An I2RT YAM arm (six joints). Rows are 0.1 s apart.
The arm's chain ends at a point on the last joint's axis. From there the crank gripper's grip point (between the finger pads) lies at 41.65 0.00 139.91 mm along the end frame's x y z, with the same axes.
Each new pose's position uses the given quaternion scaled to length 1; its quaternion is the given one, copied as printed.
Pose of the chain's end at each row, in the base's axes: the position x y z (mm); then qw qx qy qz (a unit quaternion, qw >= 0):
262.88, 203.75, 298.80, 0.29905, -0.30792, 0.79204, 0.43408
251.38, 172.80, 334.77, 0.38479, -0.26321, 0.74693, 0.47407
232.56, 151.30, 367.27, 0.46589, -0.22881, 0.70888, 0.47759
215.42, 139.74, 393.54, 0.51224, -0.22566, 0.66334, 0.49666
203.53, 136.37, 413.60, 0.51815, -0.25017, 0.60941, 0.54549
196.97, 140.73, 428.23, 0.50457, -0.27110, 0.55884, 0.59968
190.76, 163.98, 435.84, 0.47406, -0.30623, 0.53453, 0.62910
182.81, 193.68, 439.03, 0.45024, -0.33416, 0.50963, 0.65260
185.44, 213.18, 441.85, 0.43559, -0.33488, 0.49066, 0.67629
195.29, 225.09, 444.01, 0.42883, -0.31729, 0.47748, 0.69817
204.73, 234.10, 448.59, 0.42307, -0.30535, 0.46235, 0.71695
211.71, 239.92, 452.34, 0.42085, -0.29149, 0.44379, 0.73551
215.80, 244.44, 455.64, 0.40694, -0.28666, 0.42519, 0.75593
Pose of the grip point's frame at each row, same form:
265.45, 316.22, 205.78, 0.29905, -0.30792, 0.79204, 0.43408
273.34, 299.04, 264.84, 0.38479, -0.26321, 0.74693, 0.47407
275.19, 280.89, 315.31, 0.46589, -0.22881, 0.70888, 0.47759
263.59, 273.00, 358.43, 0.51224, -0.22566, 0.66334, 0.49666
239.63, 276.51, 394.41, 0.51815, -0.25017, 0.60941, 0.54549
216.06, 285.37, 423.16, 0.50457, -0.27110, 0.55884, 0.59968
192.64, 309.91, 432.40, 0.47406, -0.30623, 0.53453, 0.62910
170.53, 339.13, 437.74, 0.45024, -0.33416, 0.50963, 0.65260
165.37, 357.70, 446.34, 0.43559, -0.33488, 0.49066, 0.67629
172.65, 368.76, 456.44, 0.42883, -0.31729, 0.47748, 0.69817
179.23, 376.51, 468.06, 0.42307, -0.30535, 0.46235, 0.71695
184.16, 380.59, 479.95, 0.42085, -0.29149, 0.44379, 0.73551
182.57, 382.49, 489.50, 0.40694, -0.28666, 0.42519, 0.75593

